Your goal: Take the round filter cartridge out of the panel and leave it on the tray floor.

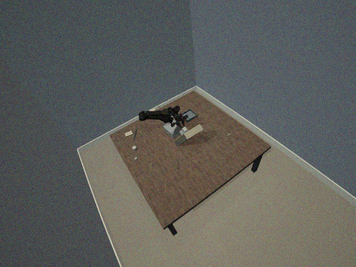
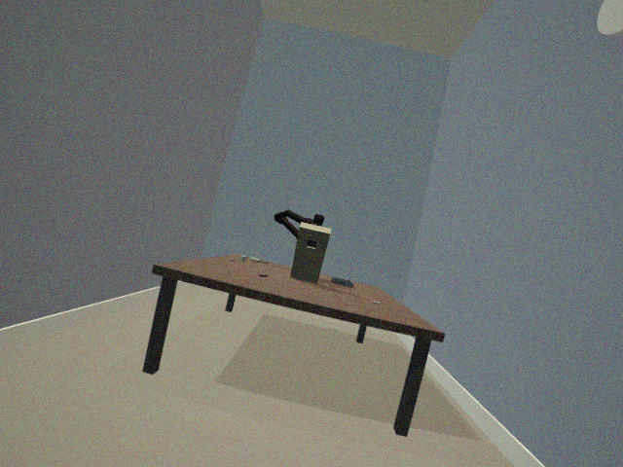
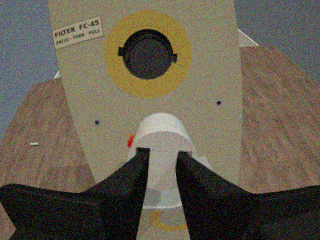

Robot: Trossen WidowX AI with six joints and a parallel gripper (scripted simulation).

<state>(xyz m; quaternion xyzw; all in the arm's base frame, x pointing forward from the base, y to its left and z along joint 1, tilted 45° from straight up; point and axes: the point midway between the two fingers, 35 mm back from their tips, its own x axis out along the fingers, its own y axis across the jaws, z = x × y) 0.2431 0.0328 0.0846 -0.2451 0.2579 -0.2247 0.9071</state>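
My gripper tip is 10 mm short of the round filter cartridge and 10 mm above it. Also, from my gripper tip: dark tray 280 mm behind, 330 mm to the left, 240 mm below.
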